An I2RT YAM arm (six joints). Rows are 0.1 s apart.
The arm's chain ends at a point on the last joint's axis. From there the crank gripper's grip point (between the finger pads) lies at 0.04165 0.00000 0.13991 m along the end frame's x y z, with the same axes.
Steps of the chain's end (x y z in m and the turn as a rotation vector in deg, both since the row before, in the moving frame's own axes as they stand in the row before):
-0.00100, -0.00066, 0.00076, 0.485, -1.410, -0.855
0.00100, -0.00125, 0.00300, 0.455, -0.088, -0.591
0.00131, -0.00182, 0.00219, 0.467, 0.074, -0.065
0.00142, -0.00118, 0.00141, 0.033, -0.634, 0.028
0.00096, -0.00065, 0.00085, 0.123, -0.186, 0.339
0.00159, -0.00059, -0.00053, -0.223, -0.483, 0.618
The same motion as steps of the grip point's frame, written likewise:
-0.00447, -0.00244, 0.00173, 0.485, -1.410, -0.855
0.00078, -0.00279, 0.00306, 0.455, -0.088, -0.591
0.00149, -0.00301, 0.00213, 0.467, 0.074, -0.065
-0.00013, -0.00124, 0.00186, 0.033, -0.634, 0.028
0.00051, -0.00071, 0.00098, 0.123, -0.186, 0.339
0.00040, 0.00040, -0.00019, -0.223, -0.483, 0.618

